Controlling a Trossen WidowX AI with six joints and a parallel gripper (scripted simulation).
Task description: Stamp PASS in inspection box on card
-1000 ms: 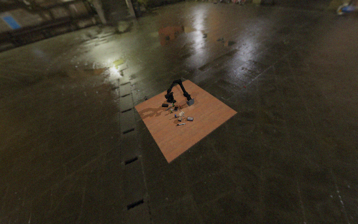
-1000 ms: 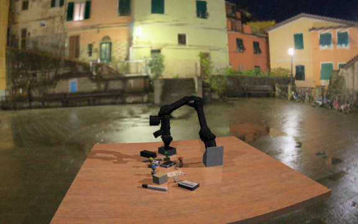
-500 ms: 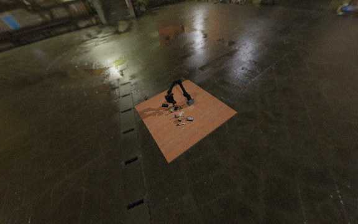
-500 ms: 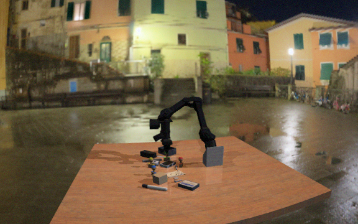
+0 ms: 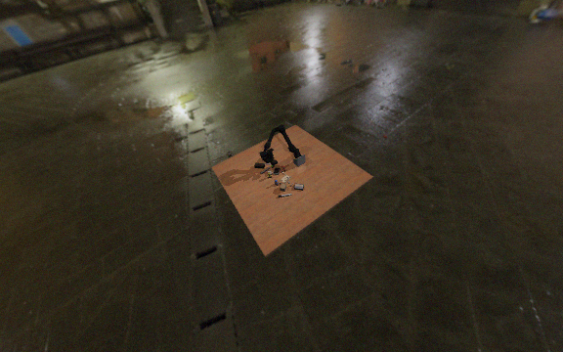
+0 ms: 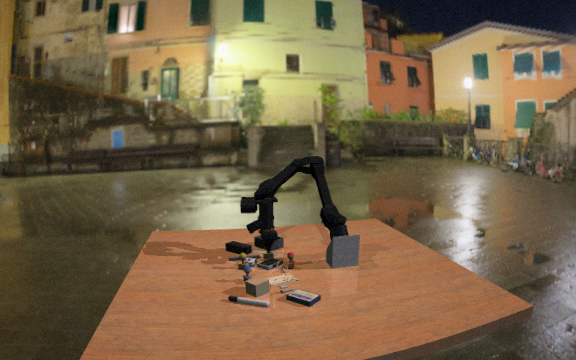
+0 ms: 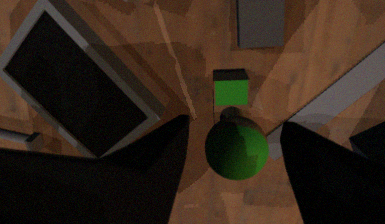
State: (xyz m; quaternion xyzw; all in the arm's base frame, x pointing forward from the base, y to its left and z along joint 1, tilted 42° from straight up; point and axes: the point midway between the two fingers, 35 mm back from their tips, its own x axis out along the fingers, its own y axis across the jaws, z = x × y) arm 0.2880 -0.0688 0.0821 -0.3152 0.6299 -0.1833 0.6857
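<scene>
Now: the PASS stamp 20 mm below my gripper tip. From my gripper tip the other things lie so: red-knob stamp (120 mm to the left, 90 mm behind, 20 mm below); then ink pad (90 mm to the left, 30 mm below, 10 mm behind); then black box (130 mm ahead, 80 mm to the right, 20 mm below).
</scene>
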